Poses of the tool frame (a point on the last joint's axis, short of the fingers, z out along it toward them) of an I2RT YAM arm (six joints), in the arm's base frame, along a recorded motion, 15 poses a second.
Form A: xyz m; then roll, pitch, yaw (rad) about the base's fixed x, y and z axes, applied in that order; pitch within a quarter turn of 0, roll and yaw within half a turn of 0.
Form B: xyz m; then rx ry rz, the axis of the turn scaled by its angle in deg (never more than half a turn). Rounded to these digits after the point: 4 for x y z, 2 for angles.
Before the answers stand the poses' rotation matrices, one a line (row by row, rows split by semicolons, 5 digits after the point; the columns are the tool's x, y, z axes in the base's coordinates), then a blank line. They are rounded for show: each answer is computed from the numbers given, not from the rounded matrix.
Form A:
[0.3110 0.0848 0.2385 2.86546 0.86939 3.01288]
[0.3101 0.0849 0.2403 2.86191 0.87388 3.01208]
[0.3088 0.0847 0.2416 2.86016 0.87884 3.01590]
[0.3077 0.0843 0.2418 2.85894 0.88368 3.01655]
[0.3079 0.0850 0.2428 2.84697 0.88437 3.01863]
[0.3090 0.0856 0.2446 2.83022 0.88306 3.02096]
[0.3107 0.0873 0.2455 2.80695 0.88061 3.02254]
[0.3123 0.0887 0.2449 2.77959 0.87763 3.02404]
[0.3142 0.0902 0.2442 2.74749 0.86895 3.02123]
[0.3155 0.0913 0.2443 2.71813 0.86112 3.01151]
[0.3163 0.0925 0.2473 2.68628 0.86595 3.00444]
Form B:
-0.63995 -0.08306 0.76391; 0.08283 0.98089 0.17604; -0.76394 0.17593 -0.62085
-0.63648 -0.08578 0.76651; 0.08290 0.98043 0.17855; -0.76683 0.17718 -0.61692
-0.63301 -0.09174 0.76869; 0.07999 0.97989 0.18281; -0.77000 0.17721 -0.61294
-0.62936 -0.09416 0.77139; 0.07911 0.97971 0.18414; -0.77308 0.17691 -0.60914
-0.62899 -0.10555 0.77021; 0.07773 0.97724 0.19740; -0.77352 0.18404 -0.60647
-0.63018 -0.12045 0.76705; 0.07639 0.97348 0.21563; -0.77268 0.19448 -0.60427
-0.63217 -0.13929 0.76220; 0.07562 0.96792 0.23960; -0.77113 0.20911 -0.60136
-0.63457 -0.16086 0.75594; 0.07494 0.96069 0.26733; -0.76923 0.22629 -0.59756
-0.64096 -0.18024 0.74612; 0.07752 0.95187 0.29654; -0.76365 0.24791 -0.59614
-0.64608 -0.19082 0.73903; 0.08452 0.94440 0.31774; -0.75857 0.26775 -0.59403
-0.64183 -0.20902 0.73781; 0.08859 0.93549 0.34208; -0.76171 0.28492 -0.58191

[0.3110 0.0848 0.2385 -0.01 129.03 14.01]
[0.3101 0.0849 0.2403 -0.11 128.75 14.16]
[0.3088 0.0847 0.2416 -0.47 128.48 14.34]
[0.3077 0.0843 0.2418 -0.60 128.20 14.38]
[0.3079 0.0850 0.2428 -1.11 128.08 15.21]
[0.3090 0.0856 0.2446 -1.76 128.03 16.37]
[0.3107 0.0873 0.2455 -2.55 127.98 17.94]
[0.3123 0.0887 0.2449 -3.44 127.91 19.78]
[0.3142 0.0902 0.2442 -4.13 128.07 21.86]
[0.3155 0.0913 0.2443 -4.28 128.16 23.56]
[0.3163 0.0925 0.2473 -4.86 127.52 25.31]

